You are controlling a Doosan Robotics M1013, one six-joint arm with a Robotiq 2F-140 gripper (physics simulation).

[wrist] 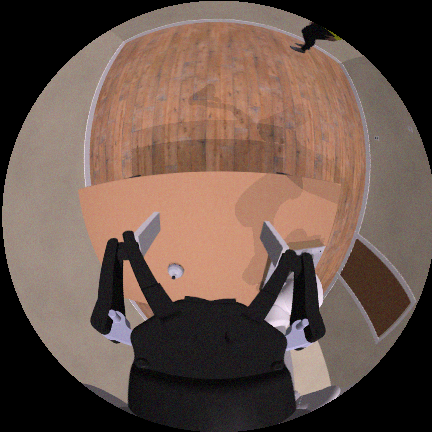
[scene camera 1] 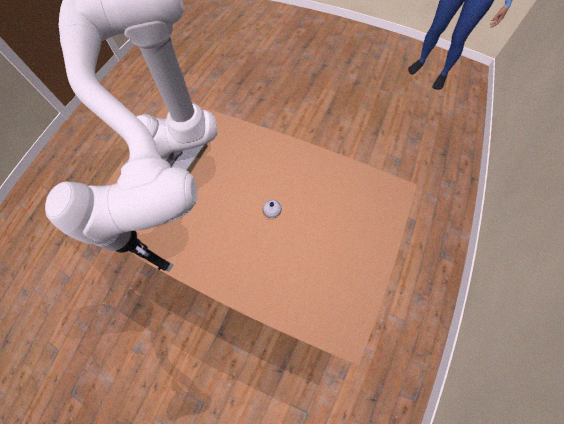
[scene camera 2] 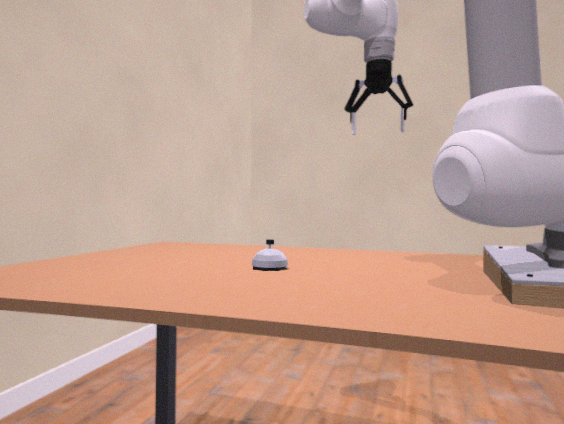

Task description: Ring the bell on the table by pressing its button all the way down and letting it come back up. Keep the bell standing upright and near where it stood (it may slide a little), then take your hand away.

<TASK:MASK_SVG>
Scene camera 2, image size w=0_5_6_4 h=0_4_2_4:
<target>my gripper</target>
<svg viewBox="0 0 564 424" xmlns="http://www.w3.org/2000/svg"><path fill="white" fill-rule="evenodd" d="M390 60L376 59L369 61L366 64L365 81L359 81L358 79L355 81L355 87L345 106L345 111L350 112L351 134L356 135L356 112L371 93L382 94L386 91L402 107L400 131L405 132L407 109L412 107L413 103L403 85L402 76L392 77L392 62ZM365 85L367 88L354 104L360 88ZM393 81L399 85L407 101L406 104L390 88Z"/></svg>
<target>silver domed bell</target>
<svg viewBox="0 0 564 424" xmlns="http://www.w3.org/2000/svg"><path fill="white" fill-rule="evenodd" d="M252 259L253 270L287 270L288 260L284 253L271 247L274 244L272 239L266 240L266 244L269 244L269 247L256 253Z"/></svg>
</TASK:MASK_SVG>
